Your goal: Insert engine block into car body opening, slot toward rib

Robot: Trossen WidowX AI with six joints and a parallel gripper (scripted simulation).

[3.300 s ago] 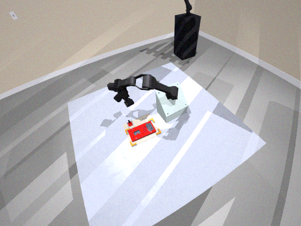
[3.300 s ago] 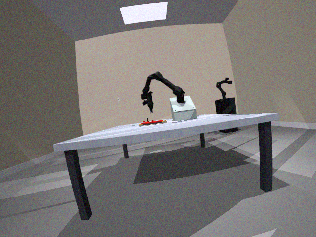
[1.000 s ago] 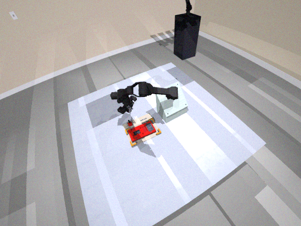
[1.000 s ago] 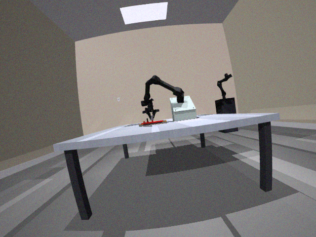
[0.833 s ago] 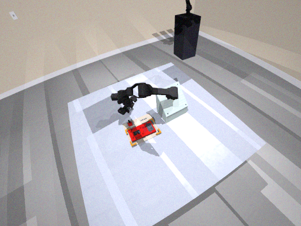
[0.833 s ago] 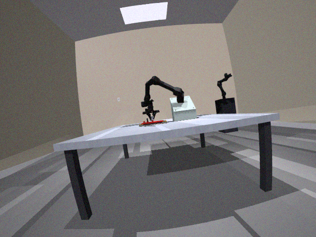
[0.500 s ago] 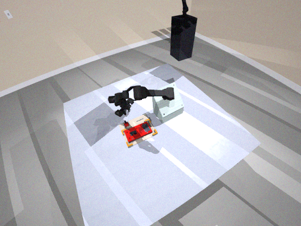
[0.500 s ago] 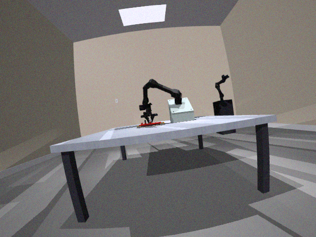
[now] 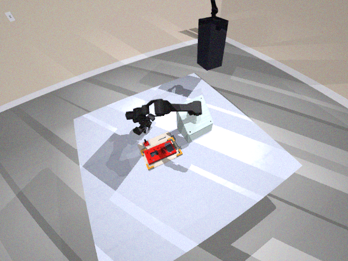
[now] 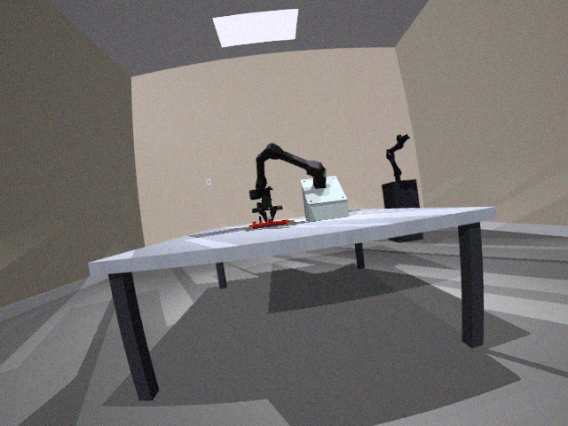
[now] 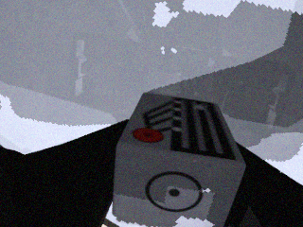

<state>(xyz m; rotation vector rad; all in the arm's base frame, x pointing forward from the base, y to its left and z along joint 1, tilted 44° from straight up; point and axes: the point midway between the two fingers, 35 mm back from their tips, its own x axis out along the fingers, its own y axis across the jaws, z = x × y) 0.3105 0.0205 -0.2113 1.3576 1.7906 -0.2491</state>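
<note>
My gripper tip is 1 cm below the grey engine block and 1 cm past it.
</note>
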